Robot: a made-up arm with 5 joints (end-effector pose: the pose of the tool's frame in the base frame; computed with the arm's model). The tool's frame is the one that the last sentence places.
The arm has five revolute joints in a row. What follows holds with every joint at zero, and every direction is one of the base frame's. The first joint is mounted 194 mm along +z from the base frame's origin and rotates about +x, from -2.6 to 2.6 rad. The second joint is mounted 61 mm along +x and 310 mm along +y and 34 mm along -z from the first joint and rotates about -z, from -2.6 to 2.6 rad. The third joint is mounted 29 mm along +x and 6 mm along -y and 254 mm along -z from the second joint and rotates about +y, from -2.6 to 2.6 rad. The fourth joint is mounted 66 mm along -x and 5 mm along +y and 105 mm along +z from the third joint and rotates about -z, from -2.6 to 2.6 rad. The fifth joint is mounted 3 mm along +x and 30 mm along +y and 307 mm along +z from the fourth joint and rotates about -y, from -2.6 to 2.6 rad. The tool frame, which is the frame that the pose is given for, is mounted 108 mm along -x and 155 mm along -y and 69 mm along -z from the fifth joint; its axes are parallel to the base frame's.
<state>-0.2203 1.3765 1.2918 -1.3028 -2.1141</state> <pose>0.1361 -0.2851 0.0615 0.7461 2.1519 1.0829</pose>
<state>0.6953 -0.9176 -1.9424 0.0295 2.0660</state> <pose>-0.0267 0.2254 -0.1034 -0.6112 1.6982 1.1312</pose>
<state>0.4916 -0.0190 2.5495 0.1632 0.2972</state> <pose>0.4047 0.3964 -0.1117 0.0444 2.1728 0.5248</pose>
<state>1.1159 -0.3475 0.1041 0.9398 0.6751</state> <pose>-0.0456 0.0801 0.4050 0.7974 -0.2004 -0.7839</pose>
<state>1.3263 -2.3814 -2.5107 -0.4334 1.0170</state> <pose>0.2335 0.5799 0.3597 -1.1780 0.7082 0.8815</pose>
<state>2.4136 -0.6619 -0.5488 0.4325 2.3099</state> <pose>0.0288 -0.0763 0.2173 -0.6540 0.7925 2.7876</pose>
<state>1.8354 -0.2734 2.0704 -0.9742 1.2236</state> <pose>0.3184 0.3696 0.6412 2.5388 0.5658 1.0898</pose>
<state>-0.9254 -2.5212 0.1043 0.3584 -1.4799</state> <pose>0.1933 0.3901 0.0771 -2.2241 1.7416 1.2620</pose>
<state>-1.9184 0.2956 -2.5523 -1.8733 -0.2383</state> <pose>-0.2010 -0.6195 0.0891 1.6642 0.3672 -0.9506</pose>
